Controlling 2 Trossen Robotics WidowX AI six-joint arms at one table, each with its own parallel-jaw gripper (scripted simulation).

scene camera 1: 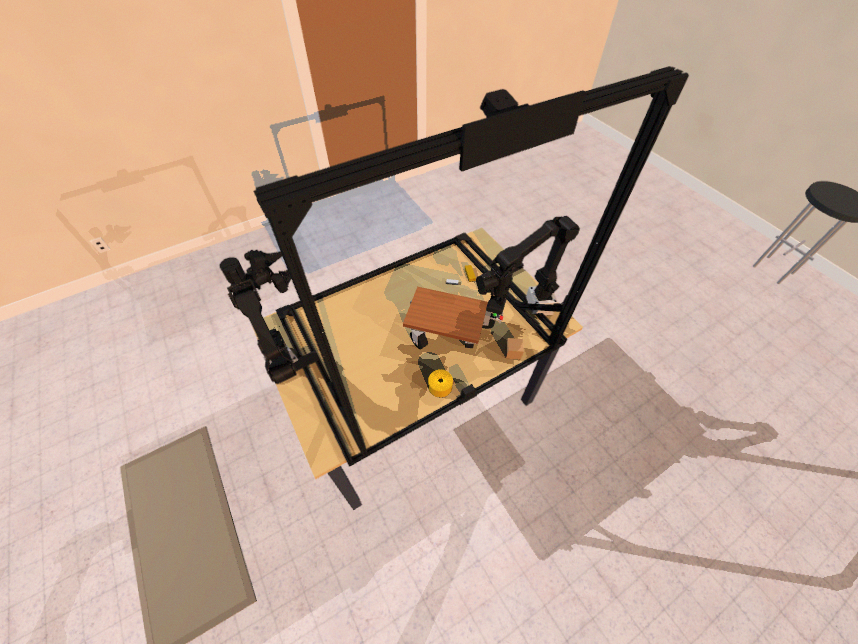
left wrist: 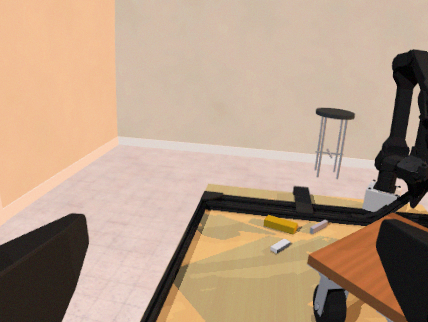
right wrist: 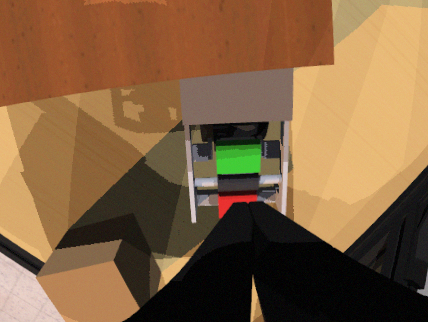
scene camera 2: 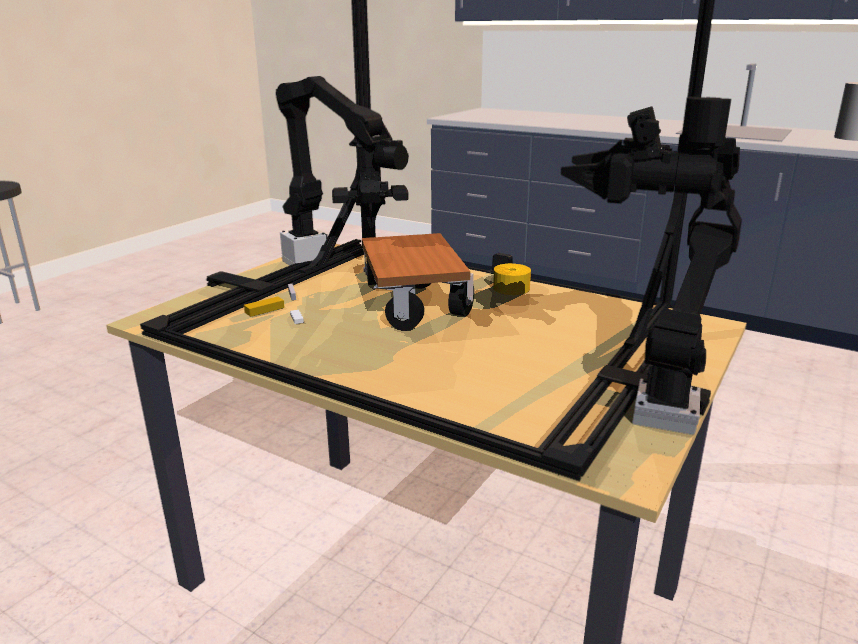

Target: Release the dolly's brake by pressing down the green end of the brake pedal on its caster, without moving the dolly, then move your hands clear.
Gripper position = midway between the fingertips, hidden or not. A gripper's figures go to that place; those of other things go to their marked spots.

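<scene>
The left gripper (scene camera 2: 566, 165) is sitting 106 cm from the lens, and as for the right gripper (scene camera 2: 371, 227), that's 174 cm from the lens.
</scene>
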